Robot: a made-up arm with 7 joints.
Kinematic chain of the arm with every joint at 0, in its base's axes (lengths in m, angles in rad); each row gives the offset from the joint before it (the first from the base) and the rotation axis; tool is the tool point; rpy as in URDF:
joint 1: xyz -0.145 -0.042 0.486 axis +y
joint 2: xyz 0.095 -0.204 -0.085 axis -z
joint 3: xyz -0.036 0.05 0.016 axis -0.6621 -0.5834 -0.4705
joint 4: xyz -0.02 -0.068 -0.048 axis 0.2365 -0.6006 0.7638
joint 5: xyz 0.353 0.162 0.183 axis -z
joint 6: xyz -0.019 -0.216 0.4 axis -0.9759 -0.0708 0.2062
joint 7: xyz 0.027 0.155 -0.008 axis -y
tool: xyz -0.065 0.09 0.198 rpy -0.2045 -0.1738 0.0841
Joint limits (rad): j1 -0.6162..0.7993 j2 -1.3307..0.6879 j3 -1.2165..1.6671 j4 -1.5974..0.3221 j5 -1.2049..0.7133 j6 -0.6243..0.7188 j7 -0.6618..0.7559
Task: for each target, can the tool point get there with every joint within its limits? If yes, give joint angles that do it. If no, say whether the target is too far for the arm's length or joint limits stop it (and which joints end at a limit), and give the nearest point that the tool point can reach.
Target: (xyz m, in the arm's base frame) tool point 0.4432 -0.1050 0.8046
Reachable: yes | joints 0.6856 0.2040 1.1583 -0.9022 -0.8148 0.2091 0.1896
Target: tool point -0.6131 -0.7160 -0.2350
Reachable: no: joint limits stop it (at a limit: joint 1, joint 2, joint 4, joint 5, joint 6, joint 7) | nearest point -0.2640 -0.6425 -0.2550 | short by 0.357 m
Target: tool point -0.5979 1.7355 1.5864
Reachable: no: too far | nearest point -0.2682 0.6205 0.9539 | short by 1.324 m
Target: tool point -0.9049 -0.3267 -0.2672
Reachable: no: joint limits stop it (at a limit: joint 1, joint 2, joint 3, joint 4, joint 5, joint 6) | nearest point -0.8170 -0.2289 0.0561 | short by 0.349 m
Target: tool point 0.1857 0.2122 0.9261
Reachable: yes | joints 0.2213 -0.1847 1.1428 -0.3093 0.5662 0.4449 -0.1256
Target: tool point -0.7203 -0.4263 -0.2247
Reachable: no: joint limits stop it (at a limit: joint 1, joint 2, joint 3, joint 4, joint 6) | nearest point -0.7832 -0.2228 0.0576 | short by 0.354 m
